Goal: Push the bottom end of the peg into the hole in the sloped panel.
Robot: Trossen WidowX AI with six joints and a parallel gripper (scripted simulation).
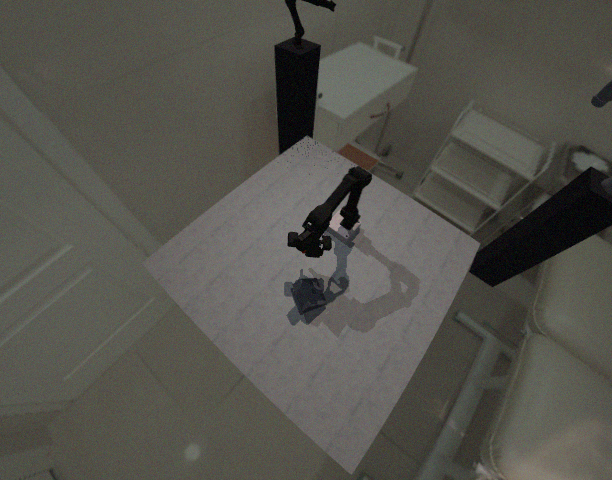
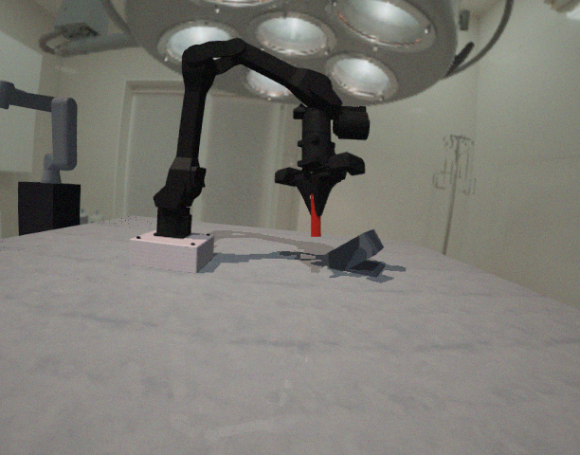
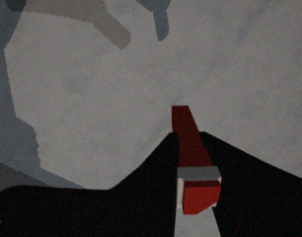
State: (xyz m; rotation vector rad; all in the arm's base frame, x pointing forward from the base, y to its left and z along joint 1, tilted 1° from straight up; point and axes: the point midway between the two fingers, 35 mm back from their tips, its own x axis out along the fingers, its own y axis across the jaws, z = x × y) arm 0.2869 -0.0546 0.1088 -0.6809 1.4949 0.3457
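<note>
The sloped dark grey panel is 13 cm ahead of my gripper tip, 13 cm to the left of it and 9 cm below it. The rest, counted from my gripper tip: red peg 2 cm above.
</note>
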